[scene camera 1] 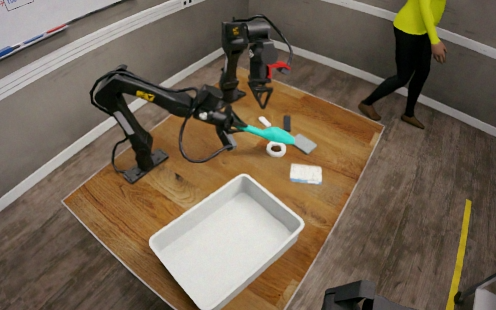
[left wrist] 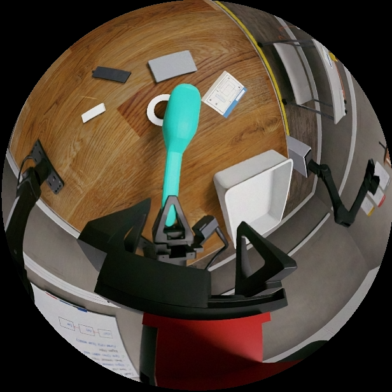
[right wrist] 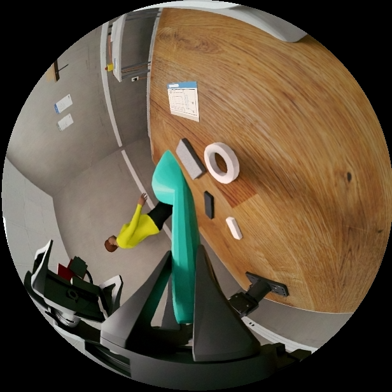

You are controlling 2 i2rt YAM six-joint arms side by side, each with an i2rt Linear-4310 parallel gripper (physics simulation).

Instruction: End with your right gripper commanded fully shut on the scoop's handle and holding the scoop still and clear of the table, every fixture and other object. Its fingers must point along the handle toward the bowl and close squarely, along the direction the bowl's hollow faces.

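Pixels of known places: left gripper, fingertip midpoint: (scene camera 1: 260, 104); right gripper, fingertip midpoint: (scene camera 1: 245, 128); left arm's base, link origin: (scene camera 1: 227, 99); right arm's base, link origin: (scene camera 1: 146, 166).
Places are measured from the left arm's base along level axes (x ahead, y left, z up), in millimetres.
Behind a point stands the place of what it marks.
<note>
The teal scoop (scene camera 1: 274, 134) {x 425, y -142, z 135 mm} (left wrist: 181, 120) (right wrist: 185, 225) is held in the air above the table (scene camera 1: 115, 215) {x 223, y -758, z 0 mm}, with its bowl pointing away from my right gripper. My right gripper (scene camera 1: 242, 127) {x 346, y -216, z 160 mm} (left wrist: 170, 194) (right wrist: 187, 251) is shut on the far end of the scoop's handle, one finger on each side, the fingers pointing along the handle toward the bowl. A smooth, rounded bowl surface faces the left wrist camera; the hollow cannot be made out clearly. My left gripper (scene camera 1: 263, 100) {x 375, y -174, z 263 mm} (right wrist: 86, 264) is open and empty, apart from the scoop.
A white ring (scene camera 1: 276, 154) {x 431, y -121, z 14 mm} (left wrist: 151, 109) (right wrist: 233, 162) lies below the scoop's bowl. A grey block (scene camera 1: 305, 144) {x 479, y 13, z 15 mm} (left wrist: 172, 66), a white-and-blue box (scene camera 1: 306, 172) {x 572, y -98, z 2 mm}, a dark bar (scene camera 1: 287, 123) {x 334, y 67, z 10 mm} and a small white block (scene camera 1: 264, 121) {x 254, y -3, z 13 mm} lie nearby. A large white tray (scene camera 1: 225, 245) {x 580, y -538, z 2 mm} stands at the front.
</note>
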